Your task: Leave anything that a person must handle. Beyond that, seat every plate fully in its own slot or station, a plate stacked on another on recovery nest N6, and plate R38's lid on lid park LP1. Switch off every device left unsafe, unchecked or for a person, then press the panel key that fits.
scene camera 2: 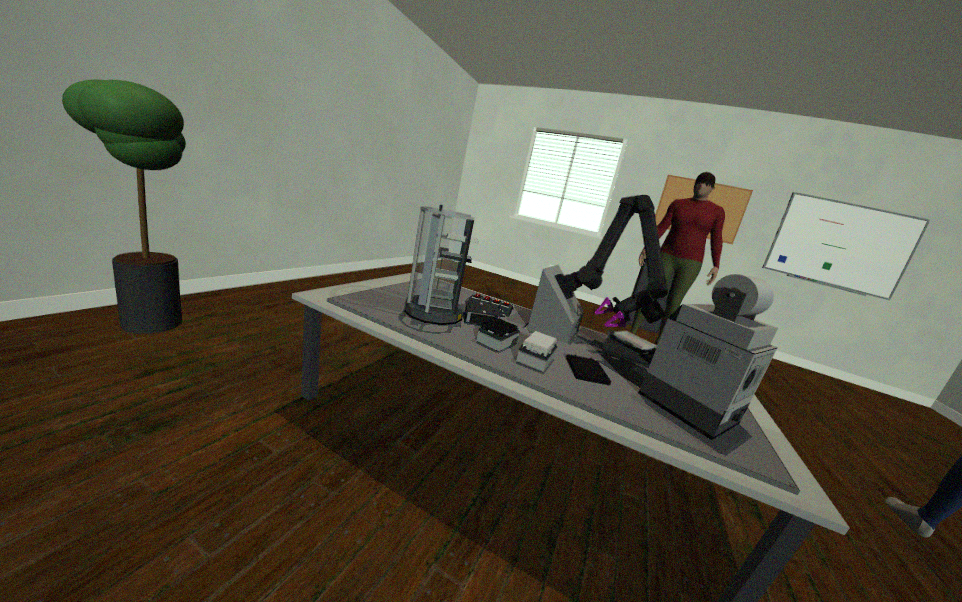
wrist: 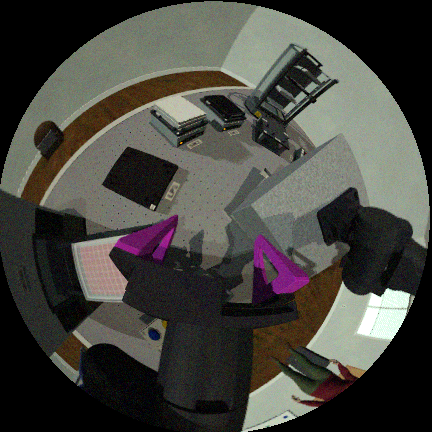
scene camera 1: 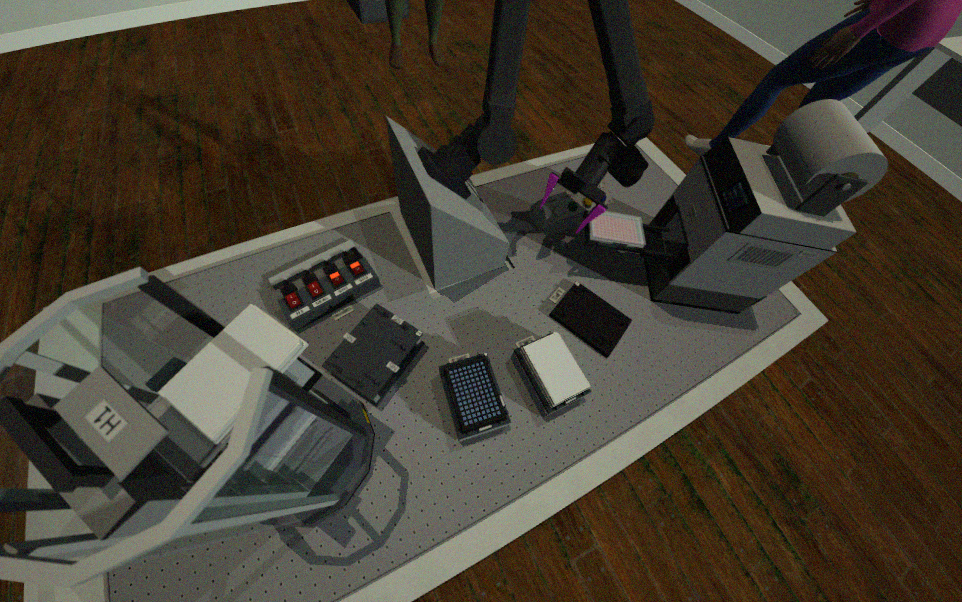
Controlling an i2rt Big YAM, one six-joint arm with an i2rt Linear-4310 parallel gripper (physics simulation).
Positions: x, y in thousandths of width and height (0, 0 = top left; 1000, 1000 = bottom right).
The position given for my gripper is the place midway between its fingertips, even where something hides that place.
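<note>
Gripper state: my gripper (scene camera 1: 580, 368) is open and holds nothing; further views of my gripper (wrist: 506, 529) come from the wrist view and, for the same gripper (scene camera 2: 623, 531), from scene camera 2. The black lid pad (scene camera 1: 620, 536) is visible in scene camera 1, with the pad (wrist: 328, 411) in the wrist view and the pad (scene camera 2: 612, 614) in scene camera 2 as well. Plate hotel (scene camera 1: 113, 787) present, and the wrist view also shows the hotel (wrist: 615, 226). A dark well plate (scene camera 1: 496, 672) and a button box (wrist: 355, 770) are likewise visible.
</note>
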